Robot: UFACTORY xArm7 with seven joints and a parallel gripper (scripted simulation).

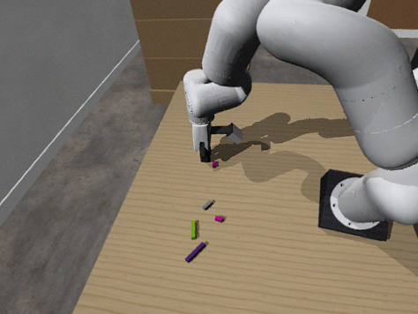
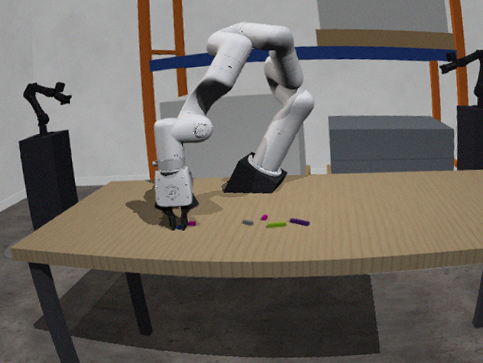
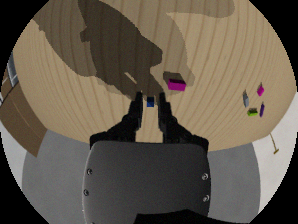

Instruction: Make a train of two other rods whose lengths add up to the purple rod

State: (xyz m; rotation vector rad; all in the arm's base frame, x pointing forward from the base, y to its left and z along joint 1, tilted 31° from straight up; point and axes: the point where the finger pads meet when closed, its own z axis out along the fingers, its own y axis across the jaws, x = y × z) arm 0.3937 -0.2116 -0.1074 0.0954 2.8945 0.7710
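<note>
My gripper is now 20 mm above the blue rod. The rest, counted from my hand: grey rod: 10 mm behind, 190 mm to the left, 20 mm below; then lime rod: 20 mm ahead, 270 mm to the left, 20 mm below; then purple rod: 10 mm ahead, 330 mm to the left, 20 mm below.
</note>
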